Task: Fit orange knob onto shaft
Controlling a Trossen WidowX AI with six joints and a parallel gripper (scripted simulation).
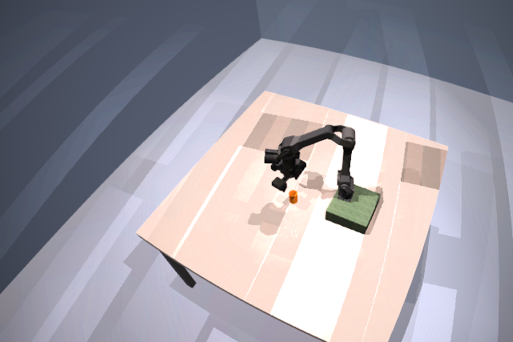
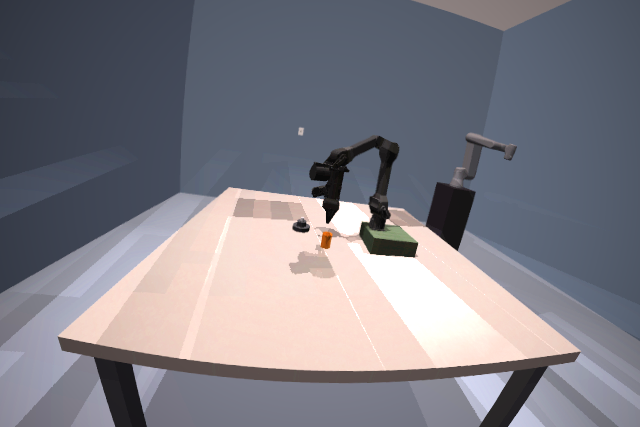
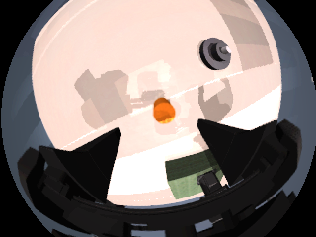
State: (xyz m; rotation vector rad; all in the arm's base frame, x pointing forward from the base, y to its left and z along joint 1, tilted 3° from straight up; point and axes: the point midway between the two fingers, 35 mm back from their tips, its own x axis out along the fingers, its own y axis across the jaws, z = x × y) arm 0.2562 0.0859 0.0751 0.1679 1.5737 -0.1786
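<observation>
The orange knob lies 8 cm below my gripper tip, 1 cm to the right of it and 1 cm behind it. Round my gripper tip: round pedestal 17 cm to the right, 9 cm below, 8 cm ahead.
</observation>
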